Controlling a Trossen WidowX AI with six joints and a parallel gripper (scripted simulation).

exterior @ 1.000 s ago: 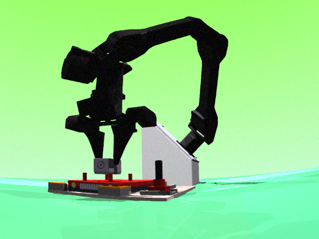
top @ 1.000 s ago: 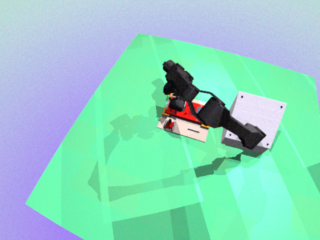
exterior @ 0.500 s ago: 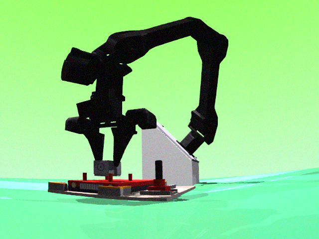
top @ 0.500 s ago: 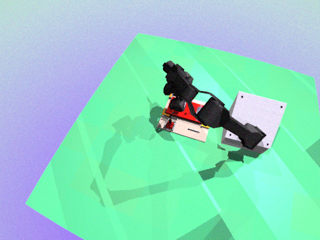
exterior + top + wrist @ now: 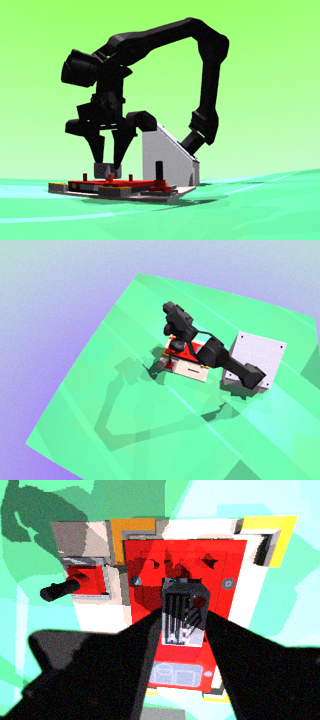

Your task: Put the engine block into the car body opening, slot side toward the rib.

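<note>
The grey engine block is 1 cm below my gripper tip. From my gripper tip the other things lie so: pale base plate (4 cm below, 4 cm behind, 1 cm to the left).
</note>
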